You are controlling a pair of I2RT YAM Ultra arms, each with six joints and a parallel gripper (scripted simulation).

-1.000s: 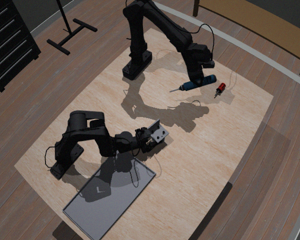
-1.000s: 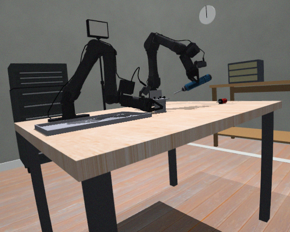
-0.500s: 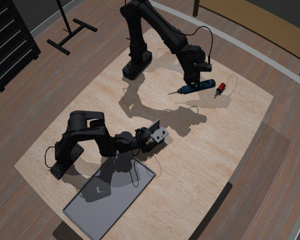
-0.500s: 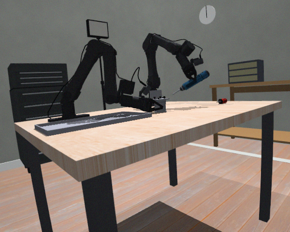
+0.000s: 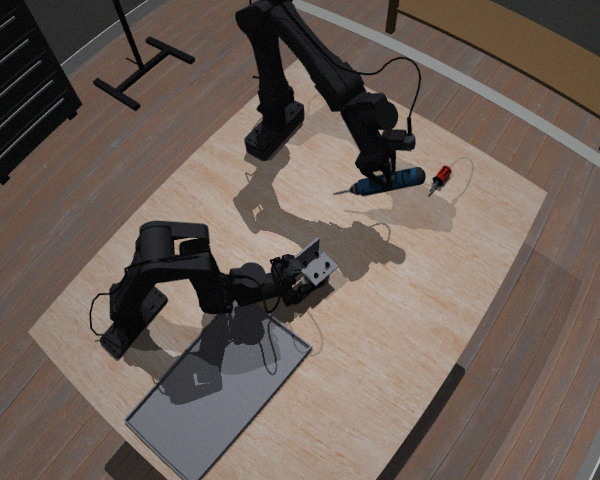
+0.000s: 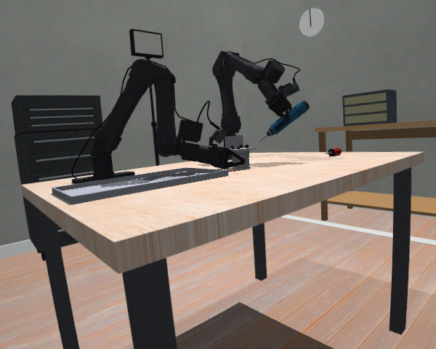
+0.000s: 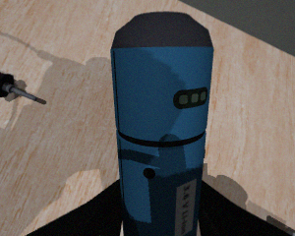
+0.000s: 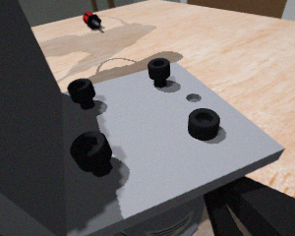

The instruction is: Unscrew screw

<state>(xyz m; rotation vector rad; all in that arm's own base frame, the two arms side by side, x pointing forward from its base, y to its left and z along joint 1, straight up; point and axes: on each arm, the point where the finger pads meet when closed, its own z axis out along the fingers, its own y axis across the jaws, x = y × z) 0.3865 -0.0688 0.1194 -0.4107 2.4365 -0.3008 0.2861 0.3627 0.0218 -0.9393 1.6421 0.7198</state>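
My right gripper is now 50 mm below the grey bracket. The rest, counted from my right hand: shallow grey tray: 350 mm to the right, 50 mm behind, 20 mm below; then small red-handled screwdriver: 410 mm to the left, 150 mm ahead, 10 mm below.
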